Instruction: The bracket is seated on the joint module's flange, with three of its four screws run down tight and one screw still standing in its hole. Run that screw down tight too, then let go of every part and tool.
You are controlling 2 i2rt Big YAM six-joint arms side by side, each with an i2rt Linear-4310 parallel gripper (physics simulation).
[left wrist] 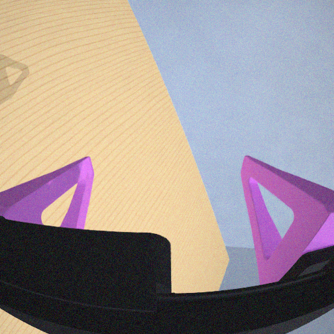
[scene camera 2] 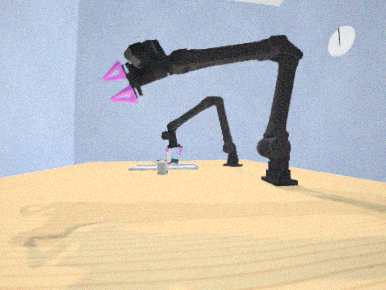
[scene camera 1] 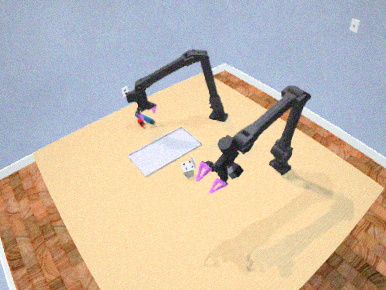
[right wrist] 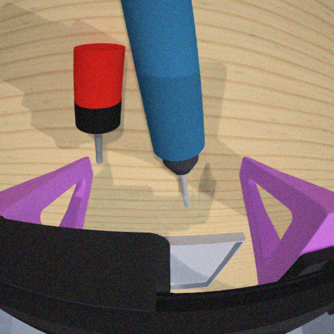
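Where they show: left gripper, fingertip midpoint: (scene camera 2: 107,89) (scene camera 1: 203,187); right gripper, fingertip midpoint: (scene camera 2: 174,156) (scene camera 1: 148,117); left arm's base at its link origin: (scene camera 2: 278,182) (scene camera 1: 279,166); right arm's base at its link origin: (scene camera 2: 232,165) (scene camera 1: 218,116).
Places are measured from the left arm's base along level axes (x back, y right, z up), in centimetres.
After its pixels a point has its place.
Observation:
The white bracket (scene camera 1: 188,165) {x -45.5, y 29.1, z 6.6 cm} sits on the grey joint module (scene camera 1: 188,174) {x -47.4, y 26.7, z 2.4 cm} (scene camera 2: 162,170) {x -45.6, y 26.2, z 2.0 cm} near the tray. Dark screw spots show on its top; which screw stands up is too small to tell. A blue screwdriver (scene camera 1: 149,120) {x -41.4, y 81.8, z 3.6 cm} (scene camera 2: 175,161) {x -40.6, y 79.0, z 2.2 cm} (right wrist: 172,100) lies on the table, its shaft toward the tray. My right gripper (scene camera 1: 148,113) {x -41.4, y 82.3, z 6.0 cm} (scene camera 2: 174,153) {x -41.4, y 82.3, z 6.0 cm} (right wrist: 165,165) is open, low over the screwdrivers; the blue one's nose shows between its fingertips in the wrist view, not gripped. My left gripper (scene camera 1: 204,186) {x -60.2, y -4.7, z 32.5 cm} (scene camera 2: 107,89) {x -60.2, y -4.7, z 32.5 cm} (left wrist: 167,164) is open and empty, high above the table.
A red screwdriver (scene camera 1: 141,122) {x -46.7, y 83.8, z 3.2 cm} (right wrist: 98,80) with a black collar lies close beside the blue one, near the other right fingertip. A pale shallow tray (scene camera 1: 150,162) {x -59.3, y 49.8, z 0.4 cm} (right wrist: 192,265) lies between the screwdrivers and the joint module. The left arm's shadow falls on the table.

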